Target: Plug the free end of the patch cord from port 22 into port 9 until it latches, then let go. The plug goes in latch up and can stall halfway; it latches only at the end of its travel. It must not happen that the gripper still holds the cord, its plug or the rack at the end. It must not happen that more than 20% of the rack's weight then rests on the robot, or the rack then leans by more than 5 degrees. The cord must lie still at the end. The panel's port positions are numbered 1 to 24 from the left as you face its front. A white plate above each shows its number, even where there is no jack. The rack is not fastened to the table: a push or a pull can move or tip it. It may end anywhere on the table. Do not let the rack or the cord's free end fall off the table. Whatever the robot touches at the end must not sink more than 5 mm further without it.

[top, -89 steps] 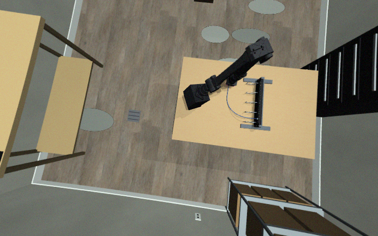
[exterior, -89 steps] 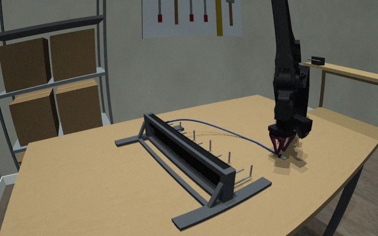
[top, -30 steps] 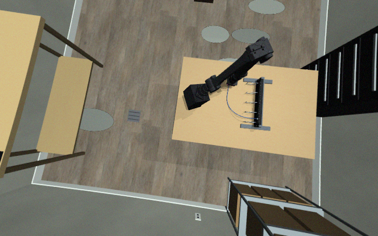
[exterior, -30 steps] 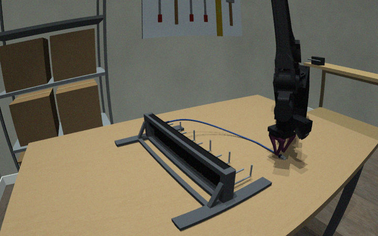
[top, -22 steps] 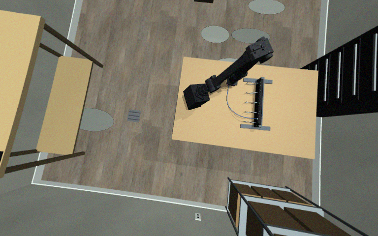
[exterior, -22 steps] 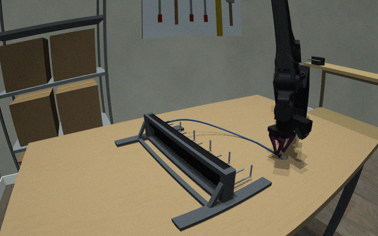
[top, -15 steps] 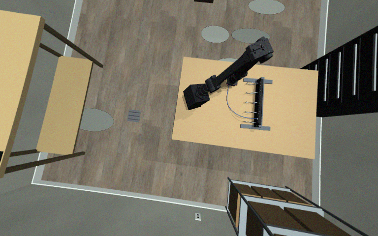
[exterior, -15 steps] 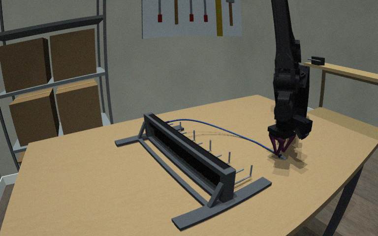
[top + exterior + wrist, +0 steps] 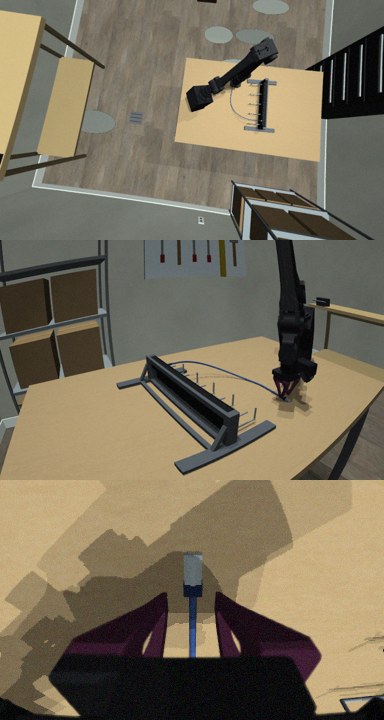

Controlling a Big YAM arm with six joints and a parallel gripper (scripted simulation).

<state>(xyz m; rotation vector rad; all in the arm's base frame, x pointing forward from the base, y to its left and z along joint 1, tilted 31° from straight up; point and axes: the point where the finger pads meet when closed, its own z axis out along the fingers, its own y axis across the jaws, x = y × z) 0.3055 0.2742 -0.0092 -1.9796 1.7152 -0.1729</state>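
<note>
My gripper is now 2 cm to the right of the grey plug and 1 cm above it.
</note>
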